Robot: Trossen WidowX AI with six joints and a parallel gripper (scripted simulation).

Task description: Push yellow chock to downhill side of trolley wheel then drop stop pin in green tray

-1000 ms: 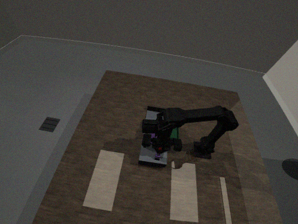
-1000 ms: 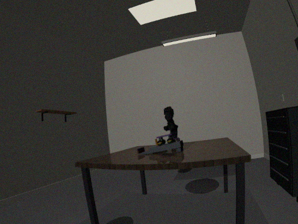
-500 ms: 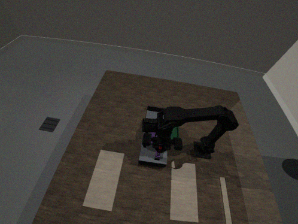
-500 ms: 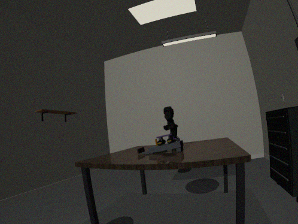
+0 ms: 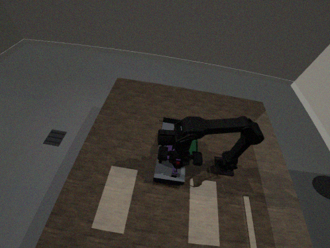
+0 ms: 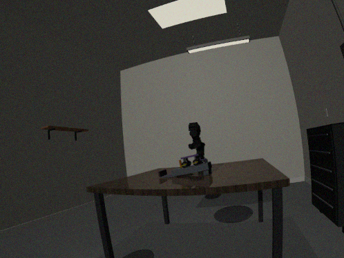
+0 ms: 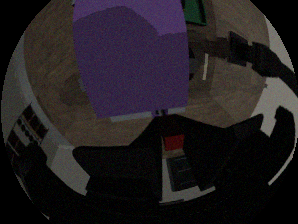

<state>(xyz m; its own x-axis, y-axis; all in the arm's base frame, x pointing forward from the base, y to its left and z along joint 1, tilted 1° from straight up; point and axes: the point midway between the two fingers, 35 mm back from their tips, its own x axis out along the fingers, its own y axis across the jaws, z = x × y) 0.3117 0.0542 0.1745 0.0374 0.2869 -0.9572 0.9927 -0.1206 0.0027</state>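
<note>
The yellow chock is 6 cm behind my gripper tip, 18 cm to the right of it and 6 cm below it. From my gripper tip the other things lie so: red-headed stop pin: right at my gripper tip; then dark raised ramp end: 2 cm behind, 36 cm to the right, 12 cm below; then purple trolley: 1 cm ahead, 10 cm to the right, 4 cm below.
</note>
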